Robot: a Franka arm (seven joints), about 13 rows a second.
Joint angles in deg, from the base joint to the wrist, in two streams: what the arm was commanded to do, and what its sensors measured. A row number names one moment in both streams.
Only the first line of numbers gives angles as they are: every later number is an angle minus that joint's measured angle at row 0.
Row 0, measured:
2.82, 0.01, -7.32, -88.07, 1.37, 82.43, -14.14
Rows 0 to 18, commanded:
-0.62, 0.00, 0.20, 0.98, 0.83, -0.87, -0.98
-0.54, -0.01, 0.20, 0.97, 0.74, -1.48, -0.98
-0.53, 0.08, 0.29, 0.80, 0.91, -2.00, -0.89
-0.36, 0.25, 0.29, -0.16, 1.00, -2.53, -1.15
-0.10, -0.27, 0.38, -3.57, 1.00, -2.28, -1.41
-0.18, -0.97, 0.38, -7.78, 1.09, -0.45, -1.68
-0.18, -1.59, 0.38, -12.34, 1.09, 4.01, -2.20
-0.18, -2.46, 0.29, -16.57, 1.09, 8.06, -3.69
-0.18, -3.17, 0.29, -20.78, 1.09, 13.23, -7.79
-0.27, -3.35, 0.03, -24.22, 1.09, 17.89, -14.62
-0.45, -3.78, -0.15, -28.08, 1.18, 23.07, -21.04
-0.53, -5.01, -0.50, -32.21, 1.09, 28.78, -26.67
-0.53, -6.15, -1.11, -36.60, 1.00, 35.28, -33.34
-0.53, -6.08, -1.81, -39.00, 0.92, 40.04, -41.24
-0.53, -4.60, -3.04, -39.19, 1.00, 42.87, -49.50
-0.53, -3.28, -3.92, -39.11, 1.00, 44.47, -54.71
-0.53, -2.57, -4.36, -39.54, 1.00, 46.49, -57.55
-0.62, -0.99, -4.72, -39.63, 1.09, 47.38, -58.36
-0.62, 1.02, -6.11, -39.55, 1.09, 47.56, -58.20
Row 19, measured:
-0.50, -1.40, -4.80, -39.25, 0.31, 45.68, -55.27
